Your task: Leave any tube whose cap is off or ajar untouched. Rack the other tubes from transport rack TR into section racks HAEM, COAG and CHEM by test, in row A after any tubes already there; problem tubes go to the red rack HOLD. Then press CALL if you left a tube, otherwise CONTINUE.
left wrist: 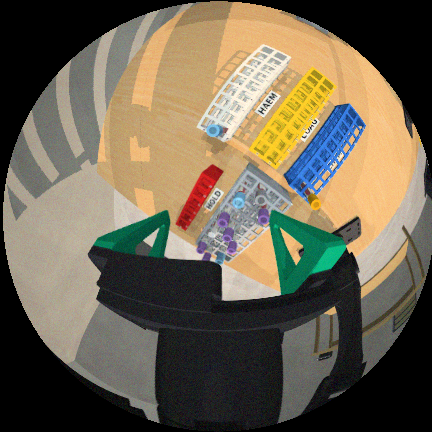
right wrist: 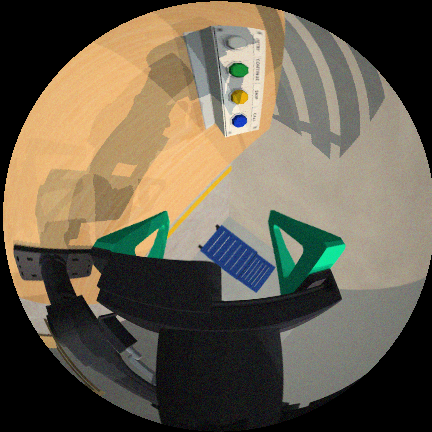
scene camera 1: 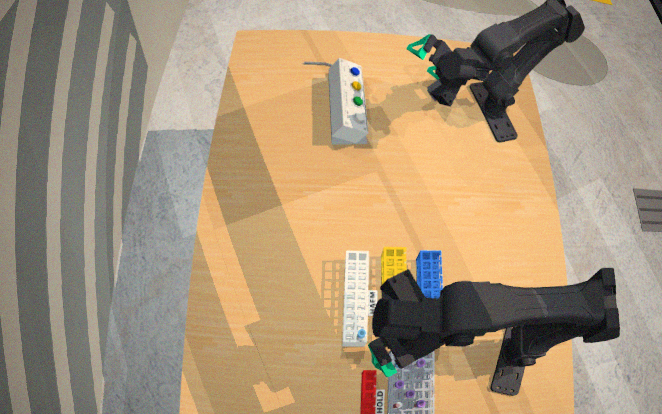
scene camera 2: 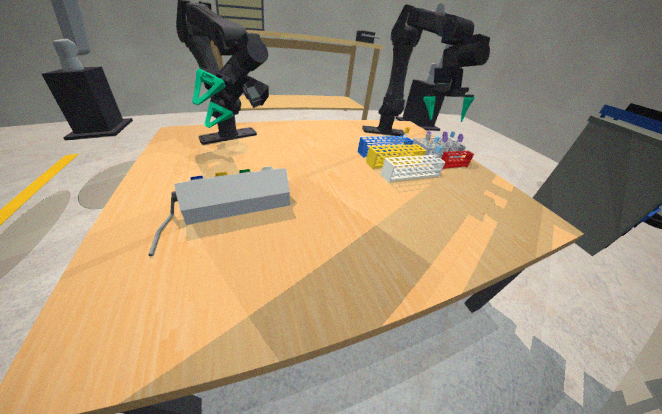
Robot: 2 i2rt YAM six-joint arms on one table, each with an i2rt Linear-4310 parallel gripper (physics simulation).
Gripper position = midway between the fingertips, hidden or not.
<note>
My left gripper (scene camera 1: pixel 395 352) is open and holds nothing. My right gripper (scene camera 2: pixel 201 116) is open, with nothing in its grasp. I also see a grey button box (scene camera 2: pixel 200 199).
My left gripper shows as well in the left wrist view (left wrist: pixel 219 215). My right gripper shows as well in the right wrist view (right wrist: pixel 218 215) and in scene camera 1 (scene camera 1: pixel 417 58). The grey button box is seen too in the right wrist view (right wrist: pixel 227 62) and in scene camera 1 (scene camera 1: pixel 348 116).
</note>
